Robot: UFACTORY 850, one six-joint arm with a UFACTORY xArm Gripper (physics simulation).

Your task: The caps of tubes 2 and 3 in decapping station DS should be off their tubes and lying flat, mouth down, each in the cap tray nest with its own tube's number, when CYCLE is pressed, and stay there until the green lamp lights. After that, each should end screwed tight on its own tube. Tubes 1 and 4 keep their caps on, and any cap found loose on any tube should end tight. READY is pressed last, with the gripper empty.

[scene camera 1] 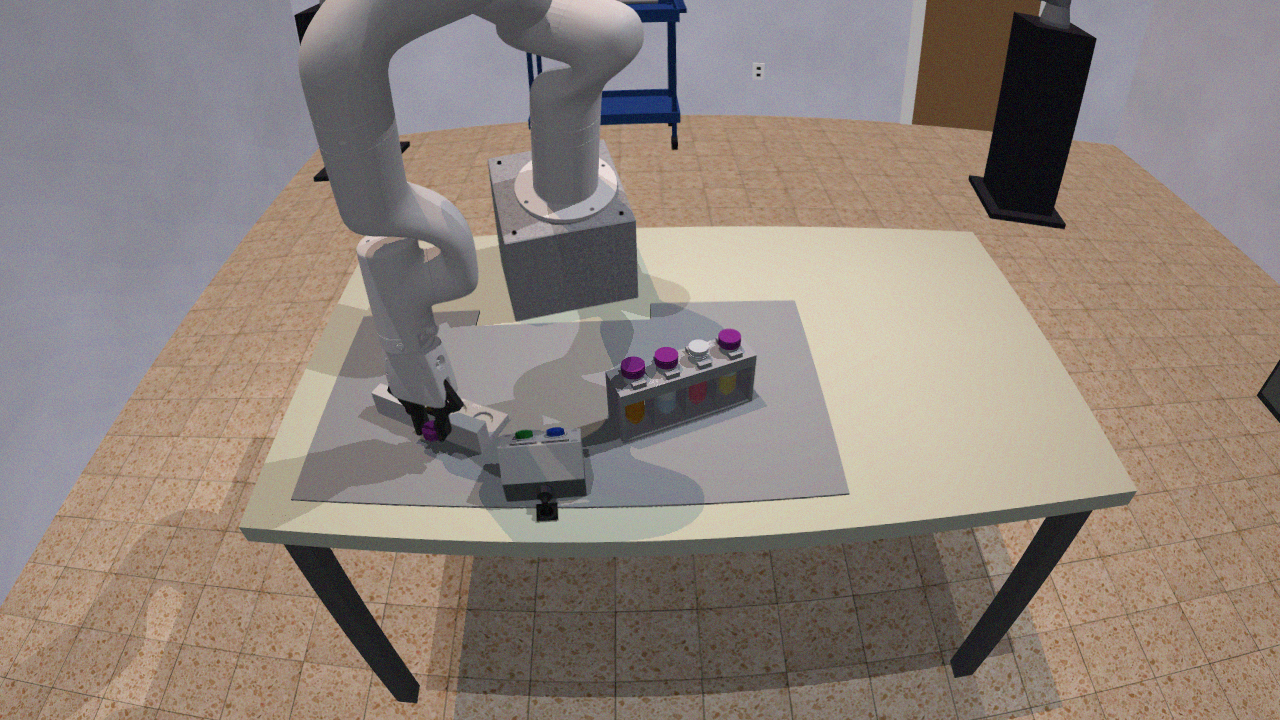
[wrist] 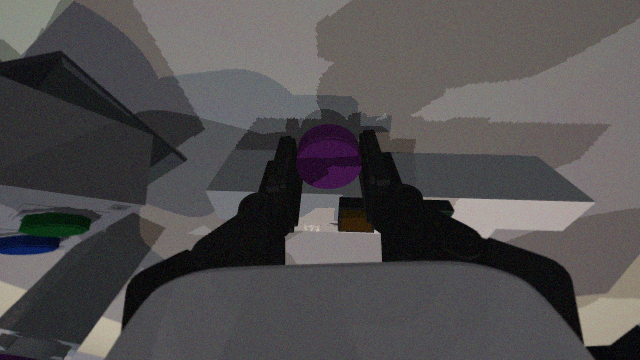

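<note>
My gripper (scene camera 1: 430,428) (wrist: 328,155) is shut on a purple cap (scene camera 1: 431,432) (wrist: 328,165), at the front side of the pale cap tray (scene camera 1: 469,436) (wrist: 500,175). One round nest shows near the tray's right end in the scene view; the fingers and arm hide part of the tray. The decapping station (scene camera 1: 614,402) stands to the right, with purple caps on the first (scene camera 1: 632,367), second (scene camera 1: 665,358) and fourth (scene camera 1: 729,339) positions from the left. The third position has a white top (scene camera 1: 698,348). Tube numbers and cap tightness cannot be read.
A grey control box (scene camera 1: 541,465) stands between tray and station, with a green button (scene camera 1: 524,434) (wrist: 55,224) and a blue button (scene camera 1: 554,431) (wrist: 30,245). A small black item (scene camera 1: 546,511) is at its front. A dark-framed amber patch (wrist: 356,223) shows beside the right finger.
</note>
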